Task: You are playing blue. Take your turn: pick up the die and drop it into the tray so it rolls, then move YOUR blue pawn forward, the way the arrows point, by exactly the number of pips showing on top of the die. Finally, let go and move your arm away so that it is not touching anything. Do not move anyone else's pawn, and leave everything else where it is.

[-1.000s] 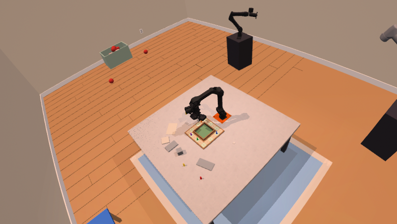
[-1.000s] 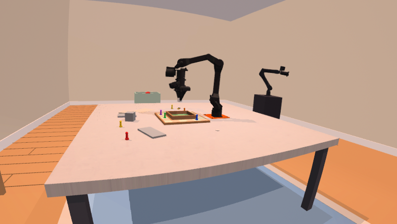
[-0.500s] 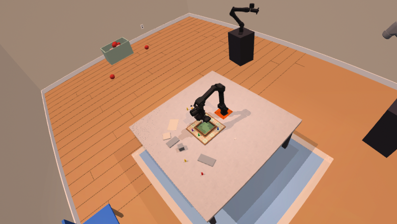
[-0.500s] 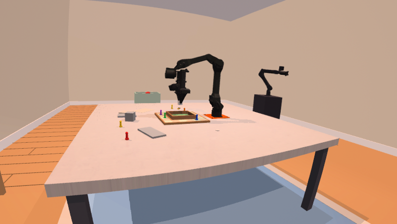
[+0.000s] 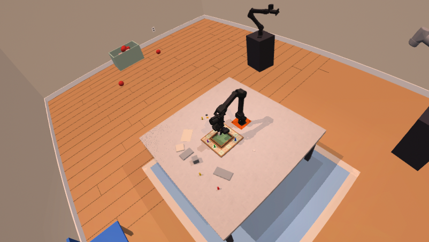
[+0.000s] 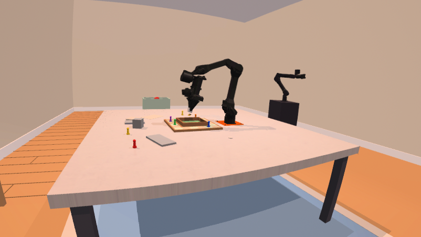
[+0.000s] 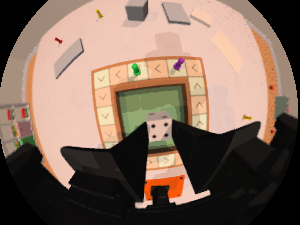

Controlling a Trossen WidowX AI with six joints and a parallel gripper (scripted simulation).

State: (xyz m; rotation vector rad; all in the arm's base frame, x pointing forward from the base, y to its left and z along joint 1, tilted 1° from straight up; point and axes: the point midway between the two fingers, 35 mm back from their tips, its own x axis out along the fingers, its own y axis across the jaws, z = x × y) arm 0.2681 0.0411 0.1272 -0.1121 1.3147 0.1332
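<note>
My gripper tip is 10 cm to the right of the blue pawn, 10 cm past it and 6 cm above it. Round my gripper tip: orange pawn 12 cm to the right, 6 cm below, 6 cm behind; purple pawn 11 cm ahead, 6 cm below, 5 cm to the right; green pawn 9 cm ahead, 6 cm below, 4 cm to the left.
</note>
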